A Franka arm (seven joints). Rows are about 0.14 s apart.
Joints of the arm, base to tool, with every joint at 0 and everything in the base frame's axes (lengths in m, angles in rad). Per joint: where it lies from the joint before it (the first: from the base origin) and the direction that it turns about. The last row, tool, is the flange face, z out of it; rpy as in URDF.
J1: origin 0 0 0.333 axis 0 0 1
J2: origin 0 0 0 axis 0 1 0
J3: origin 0 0 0.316 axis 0 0 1
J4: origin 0.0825 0 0 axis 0 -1 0
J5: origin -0.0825 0 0.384 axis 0 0 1
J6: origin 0 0 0 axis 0 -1 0
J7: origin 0.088 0 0 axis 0 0 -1
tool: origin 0 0 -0.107 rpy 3.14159 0 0
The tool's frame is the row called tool.
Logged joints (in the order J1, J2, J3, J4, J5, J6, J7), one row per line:
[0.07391 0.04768 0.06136 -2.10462 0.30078 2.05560 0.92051]
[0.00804 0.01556 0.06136 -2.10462 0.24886 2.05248 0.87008]
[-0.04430 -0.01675 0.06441 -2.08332 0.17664 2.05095 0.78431]
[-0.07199 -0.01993 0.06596 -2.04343 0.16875 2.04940 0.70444]
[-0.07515 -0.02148 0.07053 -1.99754 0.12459 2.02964 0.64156]
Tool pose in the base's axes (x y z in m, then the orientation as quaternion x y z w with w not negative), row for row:
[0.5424 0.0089 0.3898 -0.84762 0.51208 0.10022 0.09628]
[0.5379 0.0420 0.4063 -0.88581 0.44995 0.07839 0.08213]
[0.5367 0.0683 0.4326 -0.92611 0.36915 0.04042 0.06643]
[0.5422 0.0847 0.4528 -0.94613 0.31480 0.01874 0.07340]
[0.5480 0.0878 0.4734 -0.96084 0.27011 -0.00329 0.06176]
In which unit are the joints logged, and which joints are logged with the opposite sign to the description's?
The joints are logged in radians. Opposite sign: J1.
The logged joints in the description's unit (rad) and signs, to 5 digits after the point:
[-0.07391 0.04768 0.06136 -2.10462 0.30078 2.05560 0.92051]
[-0.00804 0.01556 0.06136 -2.10462 0.24886 2.05248 0.87008]
[0.04430 -0.01675 0.06441 -2.08332 0.17664 2.05095 0.78431]
[0.07199 -0.01993 0.06596 -2.04343 0.16875 2.04940 0.70444]
[0.07515 -0.02148 0.07053 -1.99754 0.12459 2.02964 0.64156]

